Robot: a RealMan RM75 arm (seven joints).
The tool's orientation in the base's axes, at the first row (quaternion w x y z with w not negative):
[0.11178 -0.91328 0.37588 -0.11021]
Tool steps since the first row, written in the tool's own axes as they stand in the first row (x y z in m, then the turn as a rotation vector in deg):
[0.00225 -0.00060 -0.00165 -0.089 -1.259 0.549]
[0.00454 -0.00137 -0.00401 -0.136 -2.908 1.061]
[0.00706 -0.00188 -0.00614 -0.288 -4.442 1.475]
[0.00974 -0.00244 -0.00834 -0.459 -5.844 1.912]
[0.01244 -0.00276 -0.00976 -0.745 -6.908 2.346]
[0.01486 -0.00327 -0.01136 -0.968 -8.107 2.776]
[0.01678 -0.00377 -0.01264 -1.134 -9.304 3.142]
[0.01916 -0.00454 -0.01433 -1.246 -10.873 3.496]
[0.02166 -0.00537 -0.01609 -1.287 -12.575 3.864]
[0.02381 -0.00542 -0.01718 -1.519 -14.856 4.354]
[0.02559 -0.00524 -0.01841 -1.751 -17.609 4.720]
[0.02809 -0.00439 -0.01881 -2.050 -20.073 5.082]
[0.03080 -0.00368 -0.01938 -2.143 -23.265 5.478]
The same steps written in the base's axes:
[0.00149 -0.00138 0.00200 0.928 1.002 -0.171]
[0.00291 -0.00277 0.00474 2.133 2.239 -0.190]
[0.00439 -0.00446 0.00720 3.162 3.460 -0.161]
[0.00599 -0.00625 0.00977 4.096 4.605 -0.194]
[0.00766 -0.00812 0.01153 4.726 5.598 -0.335]
[0.00922 -0.00968 0.01348 5.487 6.639 -0.426]
[0.01052 -0.01086 0.01507 6.269 7.630 -0.450]
[0.01220 -0.01222 0.01717 7.331 8.839 -0.349]
[0.01398 -0.01364 0.01938 8.534 10.092 -0.215]
[0.01519 -0.01526 0.02068 10.023 11.895 -0.054]
[0.01595 -0.01680 0.02201 11.789 14.011 0.361]
[0.01701 -0.01922 0.02244 13.316 15.974 0.689]
[0.01825 -0.02171 0.02309 15.477 18.298 1.218]

